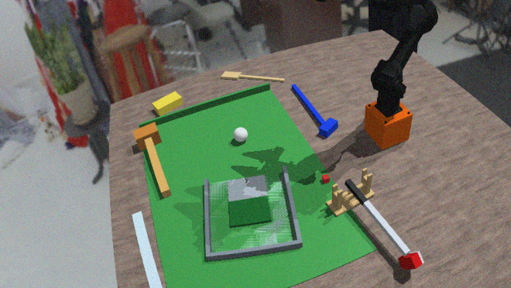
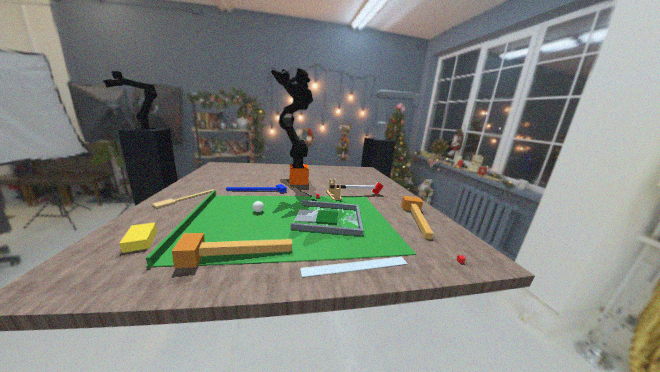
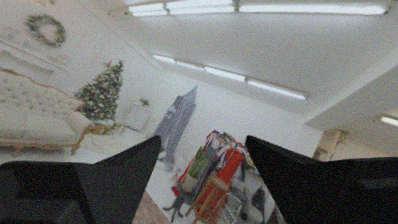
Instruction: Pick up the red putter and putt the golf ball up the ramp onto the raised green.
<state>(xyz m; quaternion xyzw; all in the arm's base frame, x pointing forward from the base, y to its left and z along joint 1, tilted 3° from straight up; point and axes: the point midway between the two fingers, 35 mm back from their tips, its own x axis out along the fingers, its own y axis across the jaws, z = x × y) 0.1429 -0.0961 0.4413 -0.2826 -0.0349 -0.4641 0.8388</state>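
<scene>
Right now the red putter is 490 mm below my gripper tip, 420 mm to the left of it and 40 mm ahead of it. From my gripper tip the other things lie so: white golf ball 510 mm below, 210 mm ahead, 70 mm to the right; blue putter 520 mm below, 90 mm to the right, 40 mm behind; wooden stand 500 mm below, 290 mm to the left, 50 mm ahead.
</scene>
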